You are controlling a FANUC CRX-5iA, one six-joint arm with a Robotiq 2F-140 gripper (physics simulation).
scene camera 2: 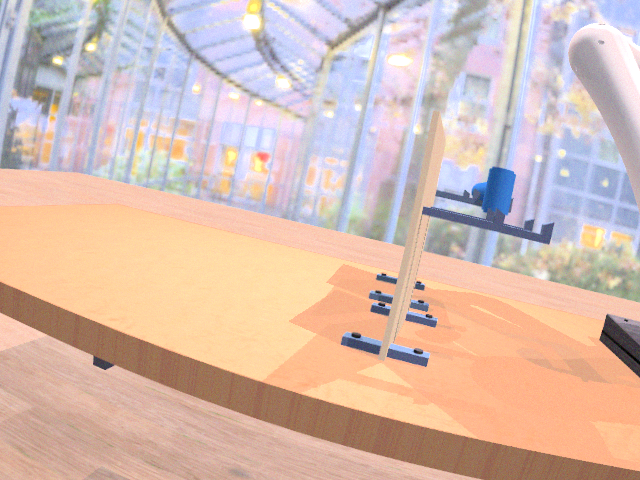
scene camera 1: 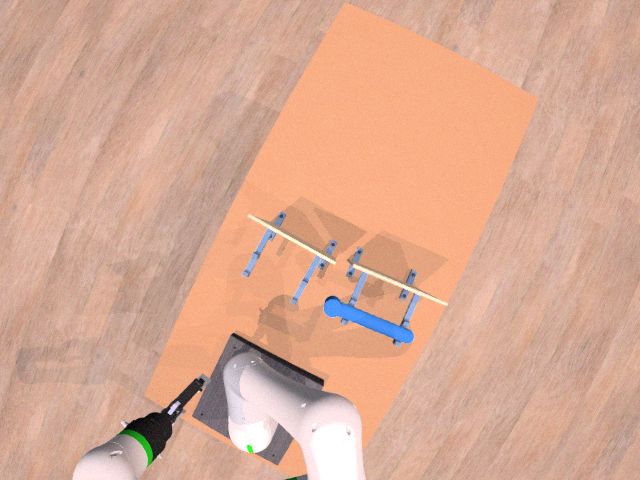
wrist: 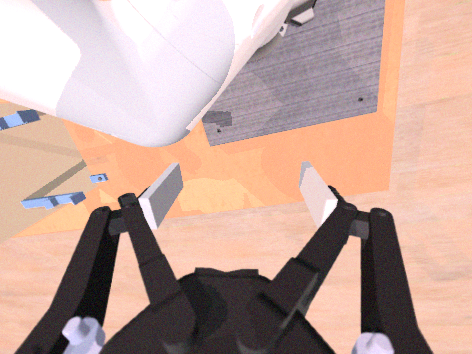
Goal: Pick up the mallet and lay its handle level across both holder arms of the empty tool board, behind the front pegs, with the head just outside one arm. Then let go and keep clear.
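Frame: origin at the arm's base, x back, y right, z up, level; centimetres.
Where they show: gripper, fingertip midpoint: [wrist: 239,174].
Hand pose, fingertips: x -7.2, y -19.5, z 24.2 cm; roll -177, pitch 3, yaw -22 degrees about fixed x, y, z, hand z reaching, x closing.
Note:
After its pixels a point has its place.
The blue mallet [scene camera 1: 374,321] {x -41.9, y 23.0, z 20.7 cm} [scene camera 2: 500,190] {x -42.9, y 8.6, z 19.1 cm} lies across both holder arms of the right tool board [scene camera 1: 398,283] {x -54.1, y 24.7, z 27.8 cm} in scene camera 1, near their front ends. Its thick head is just outside that board's left arm. The left tool board [scene camera 1: 292,239] {x -57.2, y -4.2, z 24.9 cm} [scene camera 2: 429,170] {x -59.3, y -15.7, z 18.1 cm} stands beside it, with its two blue-grey arms bare. In scene camera 2 this near board hides most of the other, and the mallet shows behind its near arm. My gripper [scene camera 1: 191,396] {x -7.2, y -19.5, z 24.2 cm} [wrist: 239,174] {x -7.2, y -19.5, z 24.2 cm} is open and empty, off to the left of the robot base and well away from the mallet and both boards.
The dark base plate [scene camera 1: 217,395] {x 5.9, y -18.4, z -1.1 cm} [wrist: 310,90] {x 7.0, y -16.7, z -1.0 cm} carries the robot base near the bottom of the orange table top [scene camera 1: 413,129] {x -107.1, y 22.8, z -4.8 cm} [scene camera 2: 155,258] {x -98.7, y 9.1, z -4.7 cm}. The white arm [scene camera 1: 330,428] {x -28.3, y 14.7, z 55.7 cm} [scene camera 2: 615,87] {x -26.1, y 5.3, z 41.5 cm} [wrist: 150,80] {x -11.0, y -7.8, z 24.5 cm} bends close beside the gripper. Blue-grey feet hold both boards upright.

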